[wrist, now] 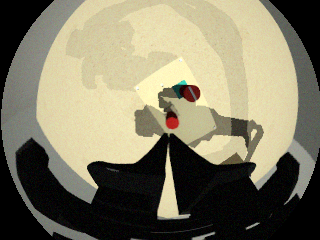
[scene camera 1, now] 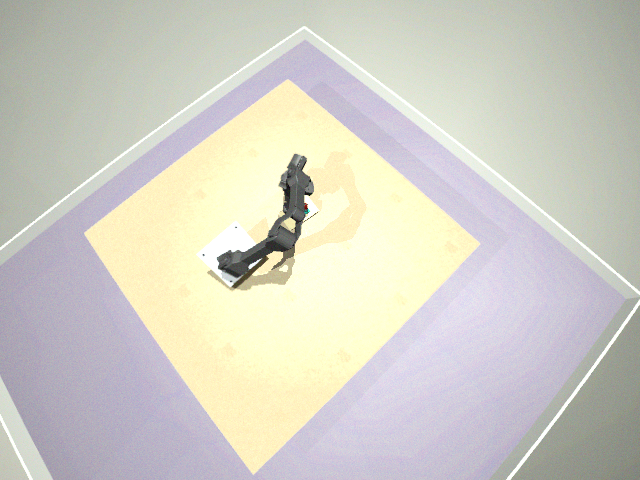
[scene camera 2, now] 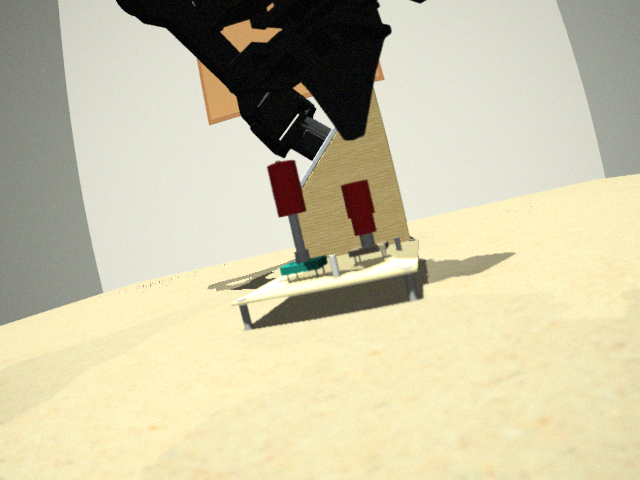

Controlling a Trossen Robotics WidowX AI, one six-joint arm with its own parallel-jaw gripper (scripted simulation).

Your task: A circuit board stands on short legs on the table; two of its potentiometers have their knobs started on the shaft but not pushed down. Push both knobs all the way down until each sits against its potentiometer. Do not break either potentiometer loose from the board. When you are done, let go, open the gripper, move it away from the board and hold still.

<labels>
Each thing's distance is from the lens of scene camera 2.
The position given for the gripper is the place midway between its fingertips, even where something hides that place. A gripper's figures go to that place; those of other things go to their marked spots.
gripper (scene camera 2: 354, 138): 30 cm
dark red knob (scene camera 2: 286, 188): 27 cm
dark red knob (scene camera 2: 358, 200): 28 cm
</labels>
